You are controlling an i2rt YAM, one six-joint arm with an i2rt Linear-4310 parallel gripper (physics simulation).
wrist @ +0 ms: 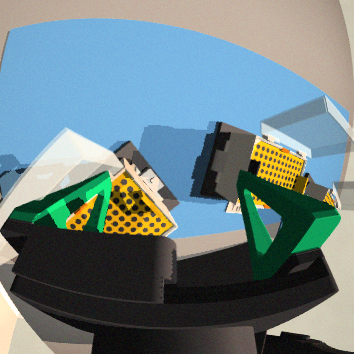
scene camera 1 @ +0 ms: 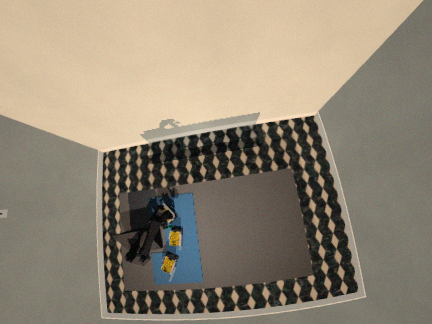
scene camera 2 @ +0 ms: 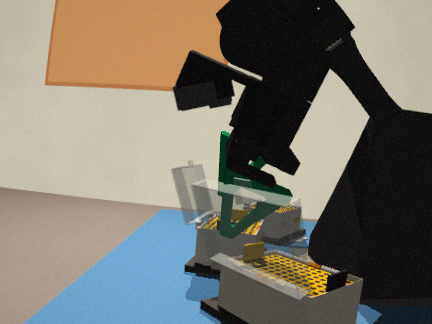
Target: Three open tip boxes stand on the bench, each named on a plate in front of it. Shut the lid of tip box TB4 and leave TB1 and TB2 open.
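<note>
TB4 is the near box in the second scene view; its clear lid stands open. TB2 is the middle box, its clear lid raised. TB1 stands beyond it, partly hidden, with its lid open. The name plates are not legible. My gripper is open and empty. In the wrist view its left finger overlaps TB4 and its lid; its right finger overlaps TB2's edge. Contact with the lid cannot be told.
The boxes stand on a blue mat on a grey-brown bench. TB2 and its raised lid are close to the open right finger. The black arm rises behind the boxes.
</note>
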